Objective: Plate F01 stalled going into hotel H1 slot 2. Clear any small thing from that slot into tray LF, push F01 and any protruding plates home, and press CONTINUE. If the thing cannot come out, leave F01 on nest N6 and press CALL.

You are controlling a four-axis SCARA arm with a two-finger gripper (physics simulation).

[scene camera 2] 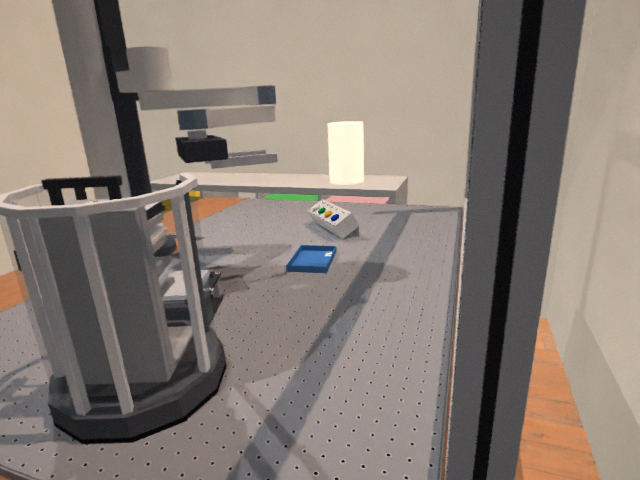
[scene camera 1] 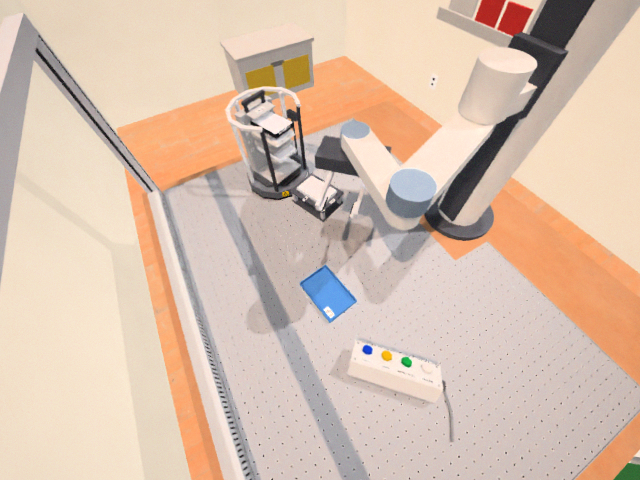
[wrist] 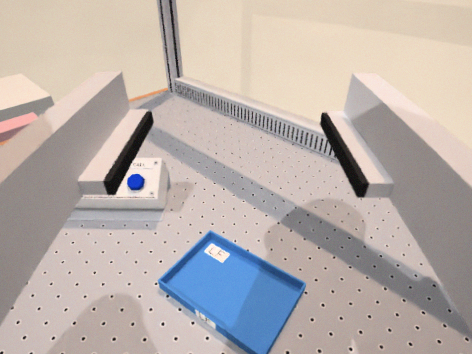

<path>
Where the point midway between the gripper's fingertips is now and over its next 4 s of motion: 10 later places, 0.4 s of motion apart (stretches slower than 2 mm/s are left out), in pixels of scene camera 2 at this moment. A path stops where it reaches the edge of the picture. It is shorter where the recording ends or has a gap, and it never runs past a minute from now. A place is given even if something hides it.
My gripper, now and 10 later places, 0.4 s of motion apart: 270, 155; 276, 154; 303, 150; 329, 145; 338, 148; 342, 184; 344, 205; 344, 208; 345, 212; 347, 215; 343, 211
</path>
